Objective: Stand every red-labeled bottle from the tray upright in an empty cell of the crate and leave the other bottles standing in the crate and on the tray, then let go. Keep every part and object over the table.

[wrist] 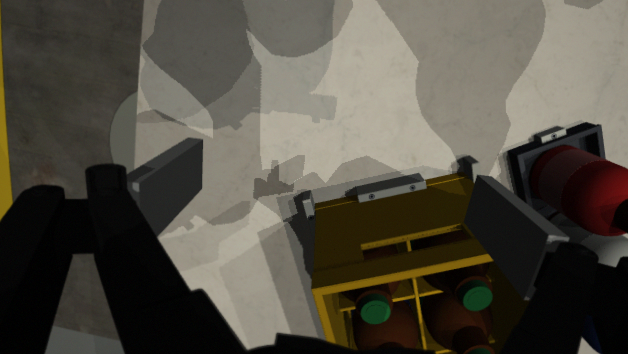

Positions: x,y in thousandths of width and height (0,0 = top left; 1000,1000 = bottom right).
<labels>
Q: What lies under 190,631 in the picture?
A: My gripper.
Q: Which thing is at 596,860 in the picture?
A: A green-capped bottle.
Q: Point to a green-capped bottle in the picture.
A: At 748,806
</labels>
